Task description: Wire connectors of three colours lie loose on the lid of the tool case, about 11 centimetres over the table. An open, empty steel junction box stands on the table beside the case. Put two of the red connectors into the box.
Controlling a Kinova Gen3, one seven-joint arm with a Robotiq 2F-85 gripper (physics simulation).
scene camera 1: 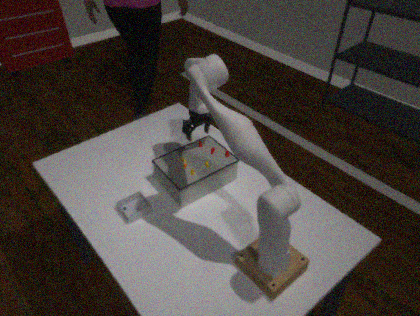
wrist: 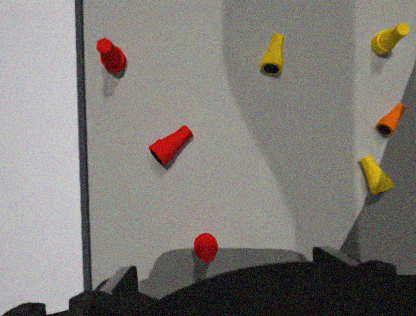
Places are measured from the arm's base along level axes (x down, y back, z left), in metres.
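Pixels of known places: gripper, between the fingertips: (scene camera 1: 198, 136); arm's base, origin of its link: (scene camera 1: 271, 263).
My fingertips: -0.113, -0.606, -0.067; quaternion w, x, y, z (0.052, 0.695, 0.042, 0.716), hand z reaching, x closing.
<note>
Ahead of a thing's pixels: the offset from my fingertips to its middle, as dx, dy, dz.
Three red connectors lie on the lid (scene camera 1: 172, 169) (wrist: 235, 175) of the tool case: one red connector @(+0.042, +0.003, -0.008) (scene camera 1: 200, 144) (wrist: 206, 247) near the edge by the gripper, seen end-on in the wrist view; a second red connector @(+0.049, +0.068, -0.032) (scene camera 1: 212, 150) (wrist: 171, 145) lying on its side; a third red connector @(+0.042, +0.122, -0.073) (scene camera 1: 227, 154) (wrist: 111, 56) near another edge, its narrow end raised. My gripper (scene camera 1: 198, 134) (wrist: 226, 277) is open and empty, above the lid edge beside the first red one. The steel junction box @(+0.146, +0.105, +0.355) (scene camera 1: 132, 216) stands open on the table, left of the case, with no connector visible inside.
Three yellow connectors @(+0.050, +0.131, +0.033) (scene camera 1: 207, 164) (wrist: 273, 55) and one orange connector @(+0.051, +0.092, +0.115) (scene camera 1: 185, 165) (wrist: 391, 120) also lie on the lid. The arm's wooden base (scene camera 1: 272, 286) is at the table's near right. A person (scene camera 1: 135, 45) stands behind the table; a shelf rack is at the back right.
</note>
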